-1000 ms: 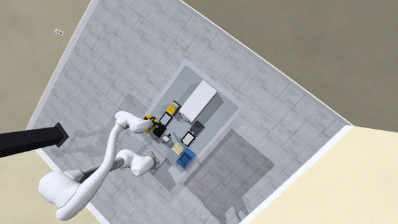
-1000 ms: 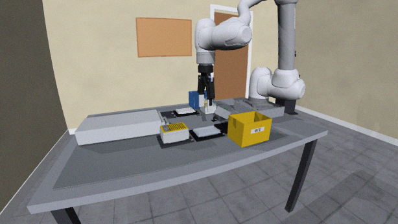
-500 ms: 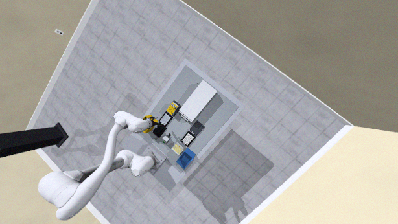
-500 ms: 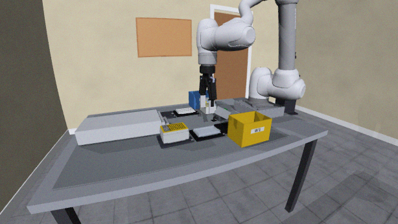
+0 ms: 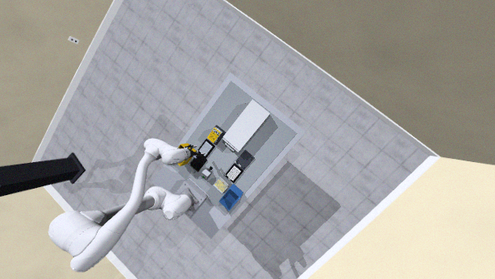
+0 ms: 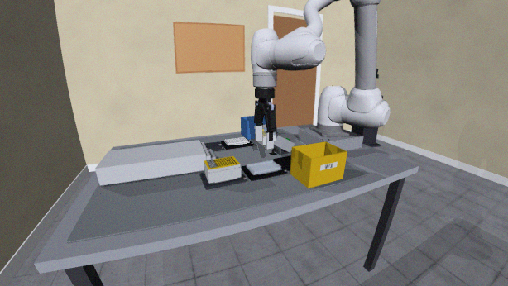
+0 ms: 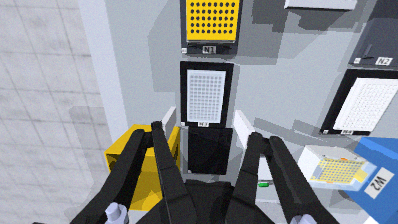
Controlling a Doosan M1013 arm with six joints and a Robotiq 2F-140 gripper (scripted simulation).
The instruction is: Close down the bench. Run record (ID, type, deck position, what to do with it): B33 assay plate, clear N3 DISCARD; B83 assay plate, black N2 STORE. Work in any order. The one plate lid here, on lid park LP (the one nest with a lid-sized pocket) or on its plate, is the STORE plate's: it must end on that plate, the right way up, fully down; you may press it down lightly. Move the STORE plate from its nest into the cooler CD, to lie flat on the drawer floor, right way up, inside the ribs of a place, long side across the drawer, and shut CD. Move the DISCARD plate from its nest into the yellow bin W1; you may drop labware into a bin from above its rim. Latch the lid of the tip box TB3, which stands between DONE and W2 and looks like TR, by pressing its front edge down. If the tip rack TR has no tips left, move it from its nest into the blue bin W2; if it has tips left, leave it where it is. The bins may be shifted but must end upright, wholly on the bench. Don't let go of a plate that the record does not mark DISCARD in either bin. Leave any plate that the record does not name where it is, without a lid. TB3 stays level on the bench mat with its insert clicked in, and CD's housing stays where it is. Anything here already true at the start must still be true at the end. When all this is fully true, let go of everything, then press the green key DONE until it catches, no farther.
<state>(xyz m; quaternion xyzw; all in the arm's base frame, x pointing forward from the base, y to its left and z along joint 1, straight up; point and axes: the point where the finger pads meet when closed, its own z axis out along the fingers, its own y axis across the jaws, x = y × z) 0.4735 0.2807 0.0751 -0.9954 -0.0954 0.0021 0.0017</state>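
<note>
Right now my hand is 14 cm above the black nest. The rest, counted from my hand: yellow bin W1: 20 cm behind, 9 cm to the left, 11 cm below; then tip rack TR: 17 cm ahead, 3 cm to the left, 9 cm below; then N3 label: 7 cm behind, 1 cm to the right, 13 cm below.
</note>
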